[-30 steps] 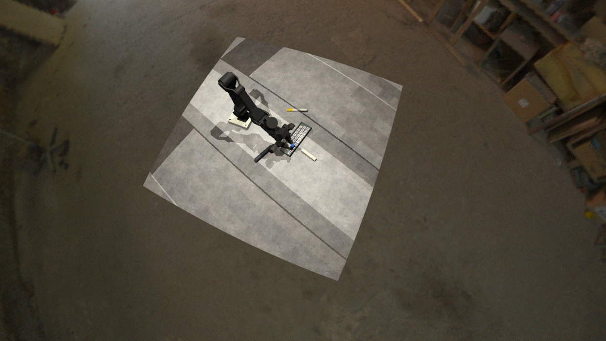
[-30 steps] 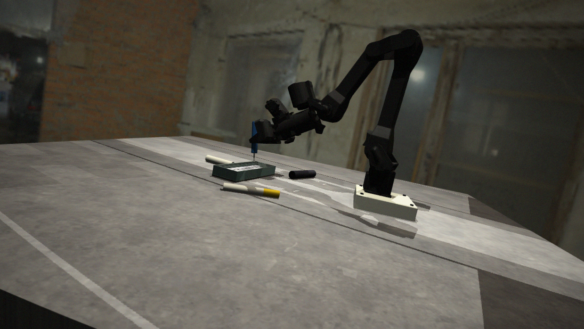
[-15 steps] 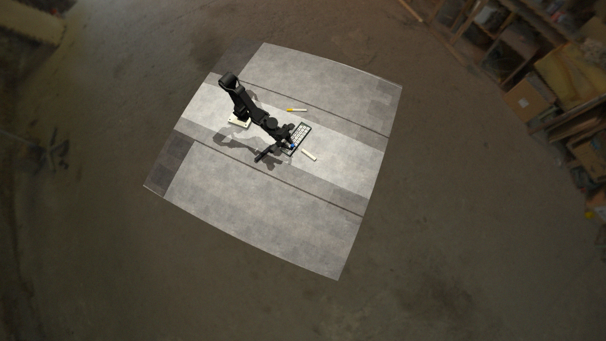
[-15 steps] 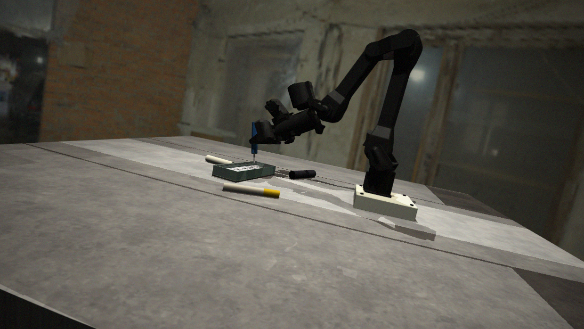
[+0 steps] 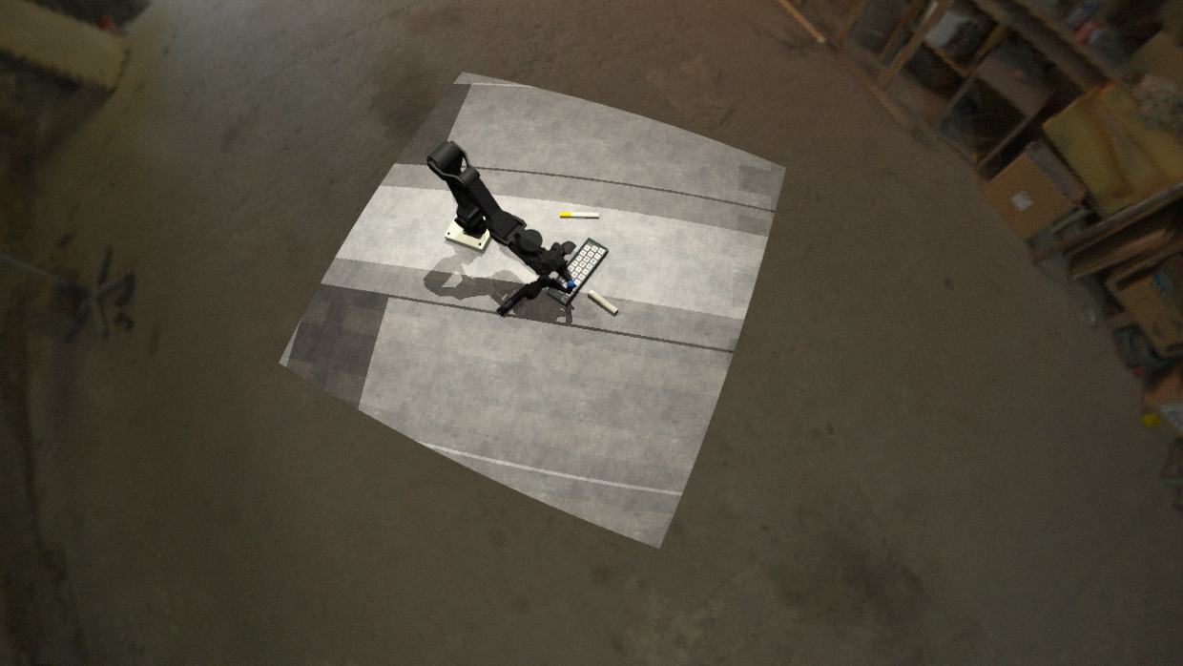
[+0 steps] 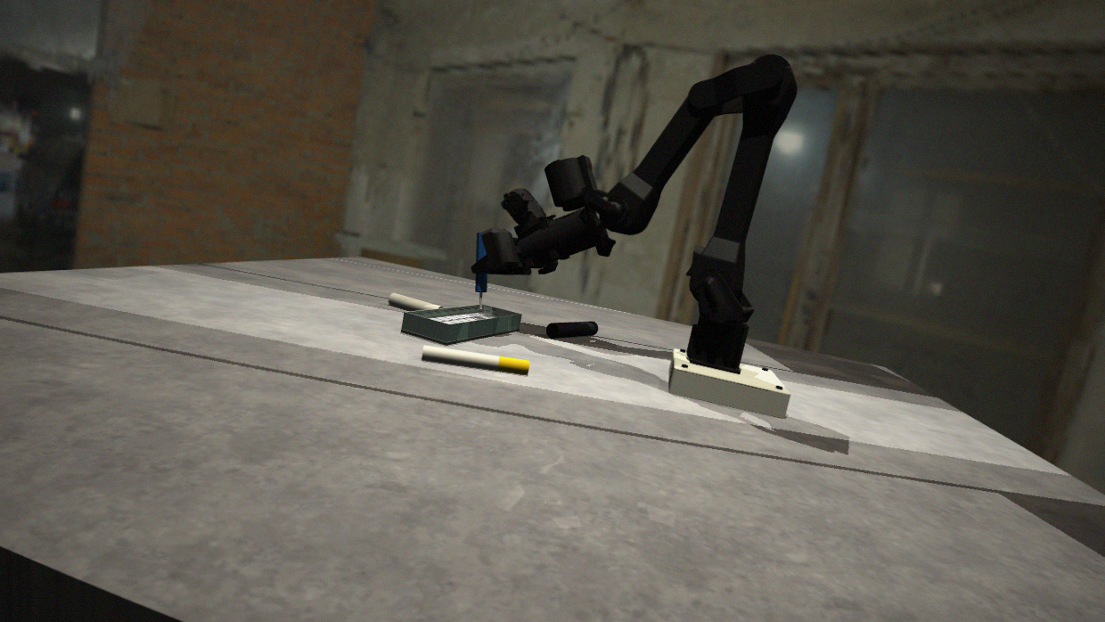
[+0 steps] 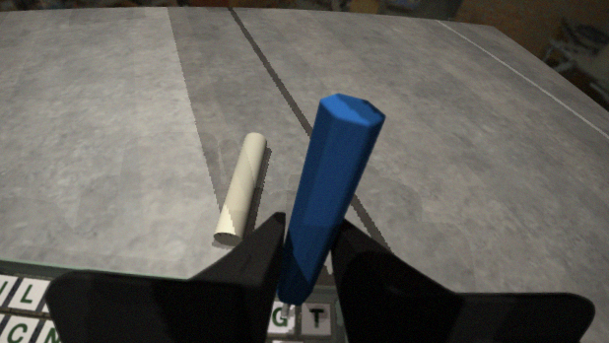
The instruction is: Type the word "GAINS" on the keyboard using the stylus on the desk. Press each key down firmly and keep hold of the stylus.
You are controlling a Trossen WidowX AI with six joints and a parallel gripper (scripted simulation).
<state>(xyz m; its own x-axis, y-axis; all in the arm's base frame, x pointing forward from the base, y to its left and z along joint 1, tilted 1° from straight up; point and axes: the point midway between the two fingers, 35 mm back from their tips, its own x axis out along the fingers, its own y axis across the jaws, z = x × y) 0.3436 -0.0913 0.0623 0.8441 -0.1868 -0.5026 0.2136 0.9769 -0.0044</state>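
The stylus tip is 5 cm below my gripper tip, 2 cm behind it and 1 cm to the left of it. Also, from my gripper tip: black cylinder 16 cm behind, 7 cm below, 6 cm to the right; cream cylinder 8 cm ahead, 7 cm below, 3 cm to the left; blue stylus 2 cm below, 1 cm to the left, 1 cm behind.
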